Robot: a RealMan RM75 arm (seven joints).
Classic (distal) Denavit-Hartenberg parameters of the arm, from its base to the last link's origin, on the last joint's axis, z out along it. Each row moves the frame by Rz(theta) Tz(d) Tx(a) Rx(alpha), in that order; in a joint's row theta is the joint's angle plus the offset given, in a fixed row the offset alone. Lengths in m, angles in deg.
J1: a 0  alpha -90  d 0.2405  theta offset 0
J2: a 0  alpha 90  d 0  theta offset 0
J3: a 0  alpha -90  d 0.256  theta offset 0
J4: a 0  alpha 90  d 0  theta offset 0
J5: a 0  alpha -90  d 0.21  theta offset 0
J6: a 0  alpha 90  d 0  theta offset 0
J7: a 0  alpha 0  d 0.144  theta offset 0
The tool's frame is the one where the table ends.
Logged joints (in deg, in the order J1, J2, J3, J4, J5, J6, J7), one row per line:
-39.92 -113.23 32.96 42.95 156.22 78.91 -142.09
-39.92 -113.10 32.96 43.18 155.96 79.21 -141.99
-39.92 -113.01 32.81 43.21 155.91 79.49 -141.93
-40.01 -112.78 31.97 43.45 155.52 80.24 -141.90
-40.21 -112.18 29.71 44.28 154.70 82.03 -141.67
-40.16 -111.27 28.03 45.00 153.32 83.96 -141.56
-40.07 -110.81 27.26 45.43 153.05 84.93 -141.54
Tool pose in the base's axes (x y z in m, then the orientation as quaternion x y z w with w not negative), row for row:
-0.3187 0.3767 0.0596 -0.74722 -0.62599 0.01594 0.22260
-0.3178 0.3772 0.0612 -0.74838 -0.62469 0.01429 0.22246
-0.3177 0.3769 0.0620 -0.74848 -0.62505 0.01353 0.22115
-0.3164 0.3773 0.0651 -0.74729 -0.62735 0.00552 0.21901
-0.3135 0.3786 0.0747 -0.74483 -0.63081 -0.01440 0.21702
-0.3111 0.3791 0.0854 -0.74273 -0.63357 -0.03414 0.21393
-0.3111 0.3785 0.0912 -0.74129 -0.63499 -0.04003 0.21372
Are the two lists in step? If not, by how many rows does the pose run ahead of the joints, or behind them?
They are in step.
